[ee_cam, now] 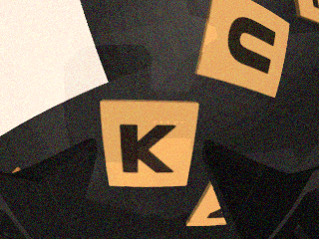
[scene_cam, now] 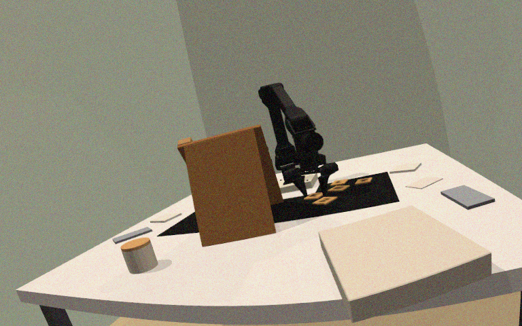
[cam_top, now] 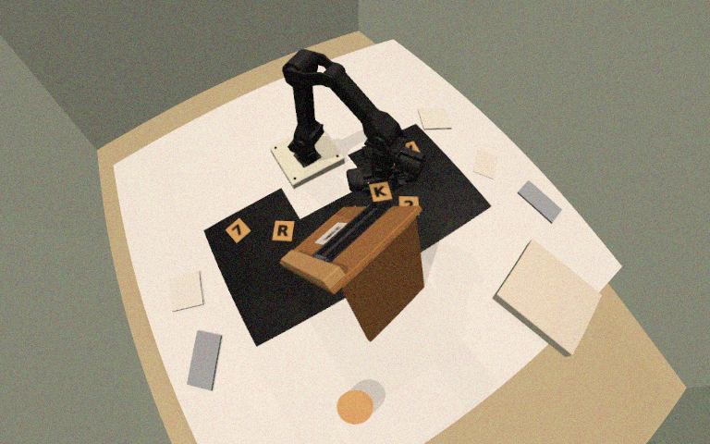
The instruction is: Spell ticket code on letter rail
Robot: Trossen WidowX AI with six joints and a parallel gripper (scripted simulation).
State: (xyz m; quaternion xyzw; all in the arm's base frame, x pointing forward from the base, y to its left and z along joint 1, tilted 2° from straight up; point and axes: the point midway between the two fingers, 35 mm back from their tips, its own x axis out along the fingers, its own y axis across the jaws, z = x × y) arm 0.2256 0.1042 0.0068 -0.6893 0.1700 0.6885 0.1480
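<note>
My gripper tip is 90 mm short of the letter tile and 30 mm to the right of it. Round my gripper tip: black mat (20 mm behind, 120 mm to the right); then k tile (right at my gripper tip); then white ticket (70 mm ahead, 210 mm to the right, 90 mm above).
</note>
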